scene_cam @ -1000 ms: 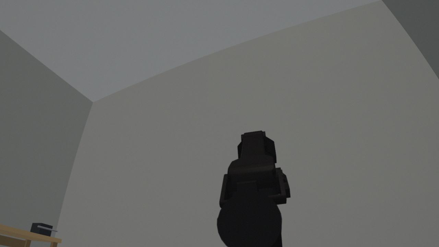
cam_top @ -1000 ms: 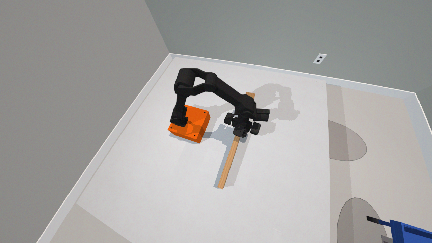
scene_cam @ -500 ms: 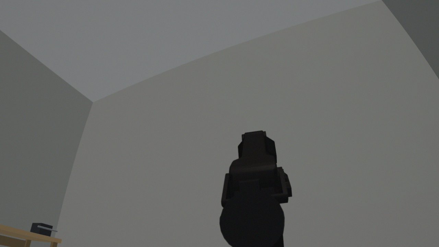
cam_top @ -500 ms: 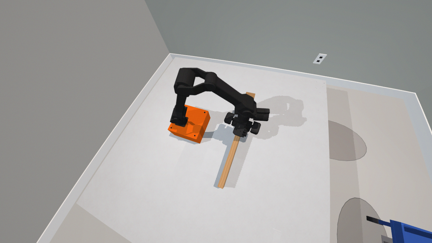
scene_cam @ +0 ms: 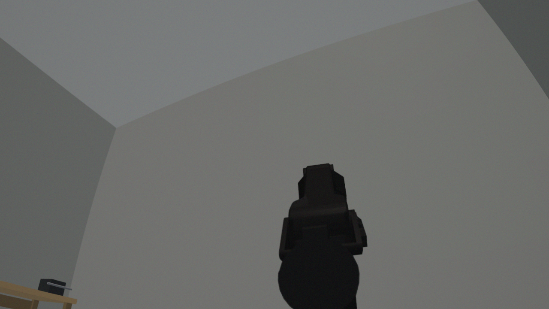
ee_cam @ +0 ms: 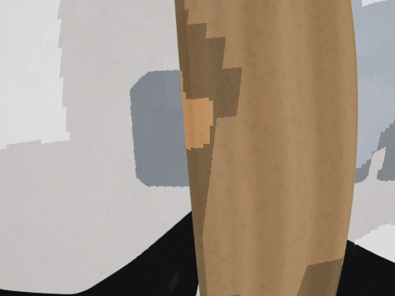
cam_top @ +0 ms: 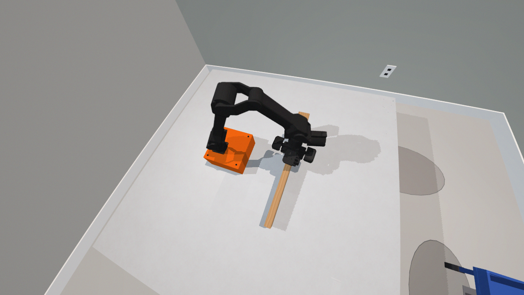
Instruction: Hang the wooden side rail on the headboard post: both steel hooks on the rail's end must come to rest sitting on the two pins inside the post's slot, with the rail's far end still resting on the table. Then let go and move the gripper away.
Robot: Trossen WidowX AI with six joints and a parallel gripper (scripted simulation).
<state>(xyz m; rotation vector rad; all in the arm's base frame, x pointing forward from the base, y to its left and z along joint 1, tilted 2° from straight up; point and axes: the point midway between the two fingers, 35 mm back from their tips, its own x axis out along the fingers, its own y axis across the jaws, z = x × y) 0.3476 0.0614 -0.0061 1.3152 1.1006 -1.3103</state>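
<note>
The headboard post lies 140 mm to the left of my gripper tip, 40 mm above it and 10 mm ahead of it.
</note>
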